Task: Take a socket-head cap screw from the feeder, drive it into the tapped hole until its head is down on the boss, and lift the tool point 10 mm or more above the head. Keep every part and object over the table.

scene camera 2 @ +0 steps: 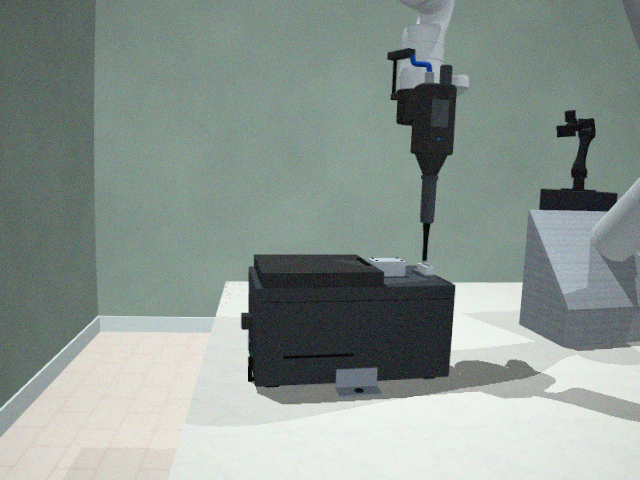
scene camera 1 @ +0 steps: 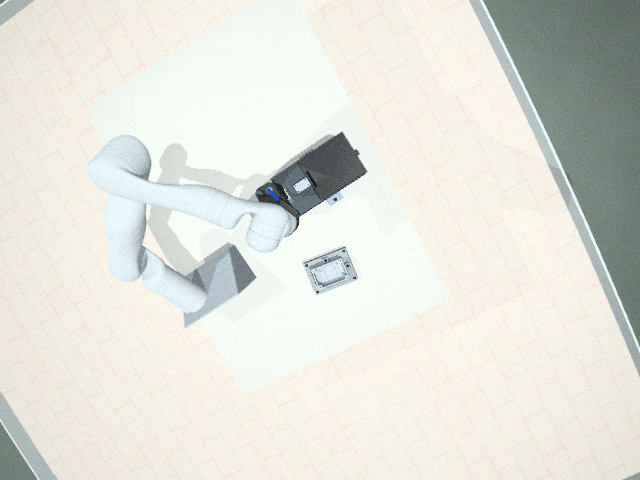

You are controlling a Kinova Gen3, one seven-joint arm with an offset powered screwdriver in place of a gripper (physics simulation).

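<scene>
The black screw feeder [scene camera 1: 338, 162] [scene camera 2: 351, 330] stands on the pale table top. A small white pick-up block [scene camera 2: 424, 269] sits on its lower deck. My screwdriver [scene camera 2: 424, 258] points straight down, its thin tip at or just above this block. In scene camera 1 the driver's dark body covers that end of the feeder and the tip is hidden. Whether a cap screw is on the tip is too small to tell. The grey rectangular workpiece [scene camera 1: 336, 284] lies apart from the feeder, with dark holes around its rim. Which one is the tapped hole, I cannot tell. The workpiece does not show in scene camera 2.
A white box [scene camera 2: 388, 267] stands on the feeder deck beside the block. A small grey bracket [scene camera 1: 334, 198] [scene camera 2: 356, 379] stands at the feeder's side. The grey sloped pedestal [scene camera 1: 238, 273] [scene camera 2: 547, 289] stands near the arm's base. A black jointed device [scene camera 2: 581, 155] shows above it.
</scene>
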